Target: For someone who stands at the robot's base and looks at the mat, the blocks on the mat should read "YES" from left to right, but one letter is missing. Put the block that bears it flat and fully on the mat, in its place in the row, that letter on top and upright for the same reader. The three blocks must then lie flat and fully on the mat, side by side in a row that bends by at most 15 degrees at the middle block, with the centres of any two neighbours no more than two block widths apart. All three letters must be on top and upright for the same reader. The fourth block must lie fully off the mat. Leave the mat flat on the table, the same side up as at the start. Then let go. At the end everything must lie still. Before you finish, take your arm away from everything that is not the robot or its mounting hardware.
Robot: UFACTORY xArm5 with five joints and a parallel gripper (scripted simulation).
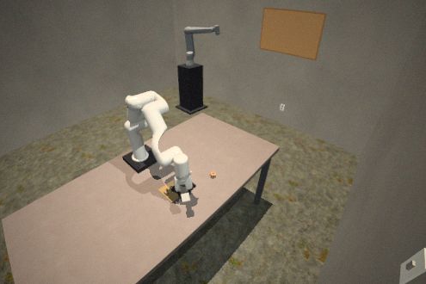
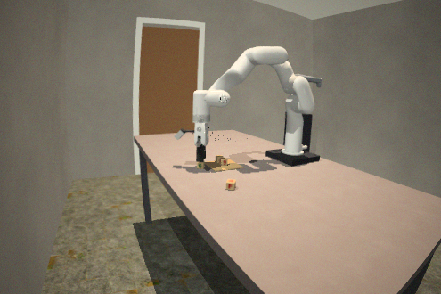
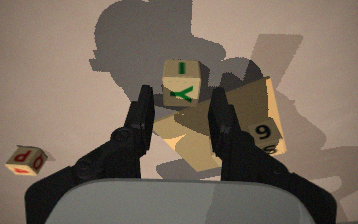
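My gripper is now 4 cm above the tan letter block. From my hand the other things lie so: dark S block: 11 cm behind, 5 cm to the right, 4 cm below; red E block: 11 cm behind, 4 cm below; tan mat: 11 cm behind, 5 cm below.
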